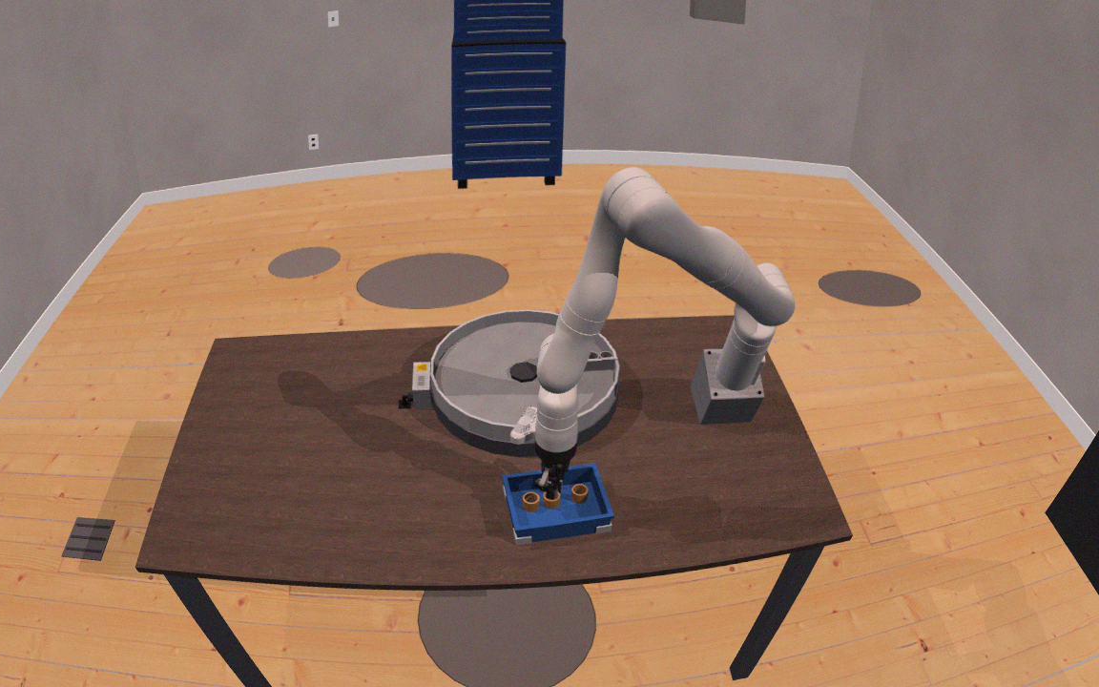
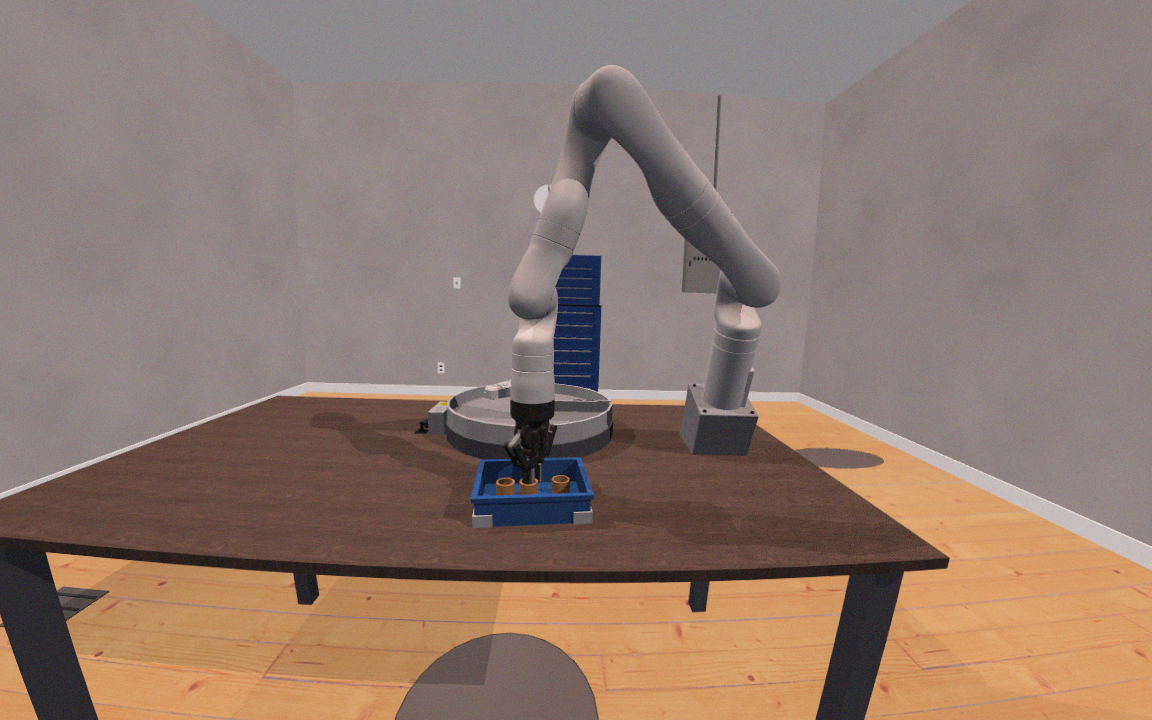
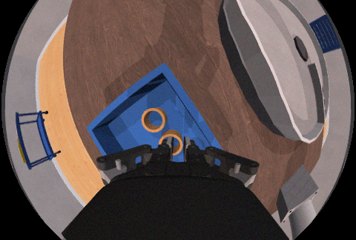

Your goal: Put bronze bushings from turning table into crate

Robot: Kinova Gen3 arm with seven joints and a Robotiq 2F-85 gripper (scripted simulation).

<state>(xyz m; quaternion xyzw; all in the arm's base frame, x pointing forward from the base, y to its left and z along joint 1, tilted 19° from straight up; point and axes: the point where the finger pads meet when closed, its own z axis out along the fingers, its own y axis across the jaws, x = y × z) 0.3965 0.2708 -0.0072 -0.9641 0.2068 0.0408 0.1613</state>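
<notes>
The blue crate lies 30 mm to the left of my hand and 10 mm below it. Also, from my hand: round grey turning table (340 mm to the right, 60 mm ahead, 10 mm above).
</notes>
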